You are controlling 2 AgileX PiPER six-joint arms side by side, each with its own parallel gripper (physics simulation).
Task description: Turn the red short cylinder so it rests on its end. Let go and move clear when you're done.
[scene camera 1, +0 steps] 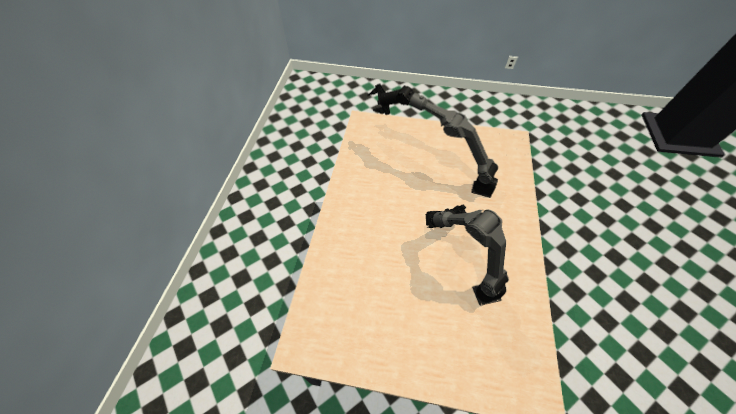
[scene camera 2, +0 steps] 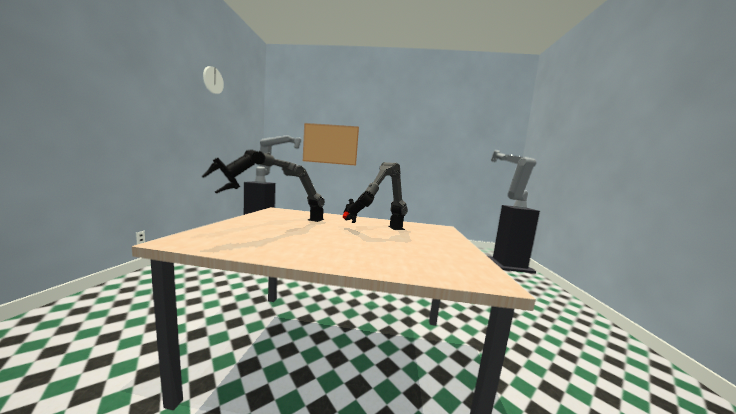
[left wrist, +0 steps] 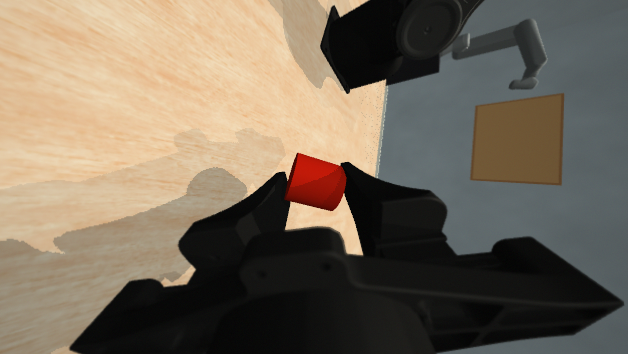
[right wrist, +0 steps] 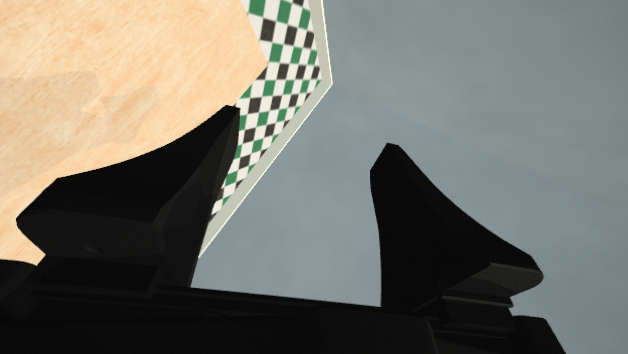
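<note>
The red short cylinder (scene camera 2: 345,215) (left wrist: 315,181) is held in the air above the table, pinched across its two ends. In the left wrist view its long axis runs roughly left to right, somewhat slanted, and the right arm's base there stands out of the table in nearly the same direction, so the cylinder looks close to upright. My left gripper (left wrist: 314,178) is shut on it, with the hand turned sideways. The cylinder does not show in scene camera 1. My right gripper (scene camera 1: 372,101) (scene camera 2: 209,184) (right wrist: 312,142) is open and empty, raised near the table's far corner in scene camera 1.
The wooden table (scene camera 1: 370,308) (scene camera 2: 308,257) carries both arm bases. The right arm's base (scene camera 1: 484,186) (left wrist: 365,50) stands beyond the cylinder in the left wrist view. Two grey arms on black pedestals (scene camera 2: 516,236) (scene camera 2: 259,197) stand behind the table.
</note>
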